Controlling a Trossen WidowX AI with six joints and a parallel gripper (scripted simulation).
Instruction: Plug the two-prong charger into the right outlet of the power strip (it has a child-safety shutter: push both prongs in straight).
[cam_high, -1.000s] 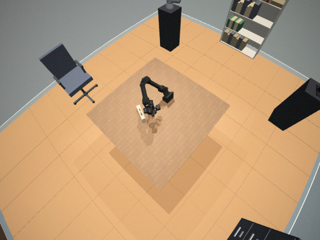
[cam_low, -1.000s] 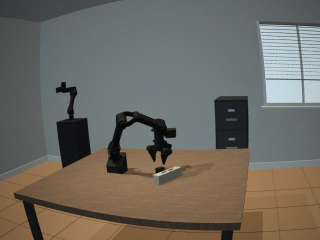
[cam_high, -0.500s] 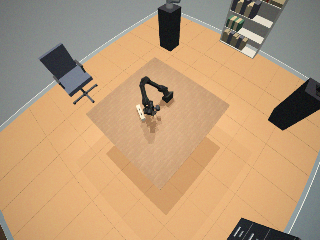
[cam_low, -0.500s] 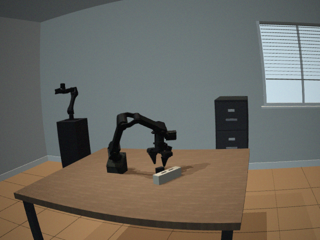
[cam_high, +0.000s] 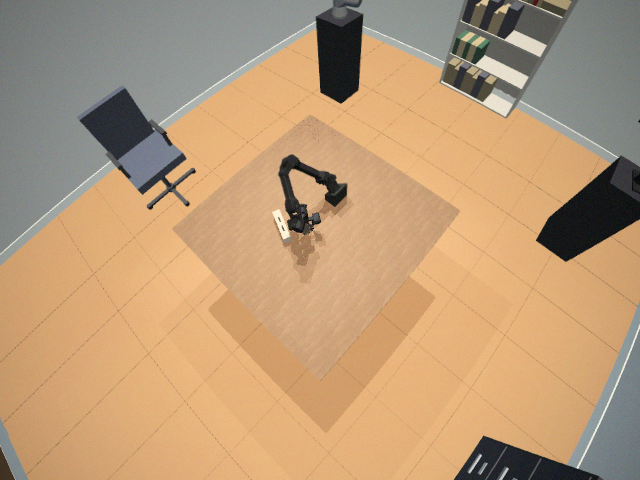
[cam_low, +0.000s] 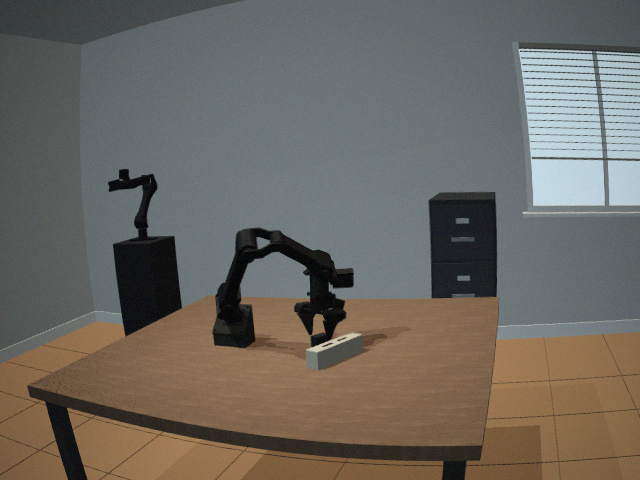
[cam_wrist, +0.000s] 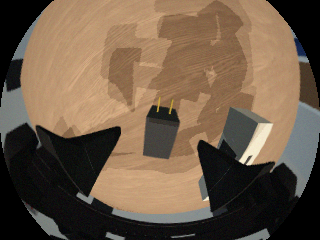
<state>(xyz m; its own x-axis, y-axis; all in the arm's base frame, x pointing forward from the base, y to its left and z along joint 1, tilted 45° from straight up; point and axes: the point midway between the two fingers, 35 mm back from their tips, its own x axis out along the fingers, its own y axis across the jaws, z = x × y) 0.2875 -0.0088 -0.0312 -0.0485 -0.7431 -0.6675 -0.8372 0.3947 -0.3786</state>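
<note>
My gripper tip is 10 mm to the right of the dark charger, 10 mm short of it and 10 mm above it.
</note>
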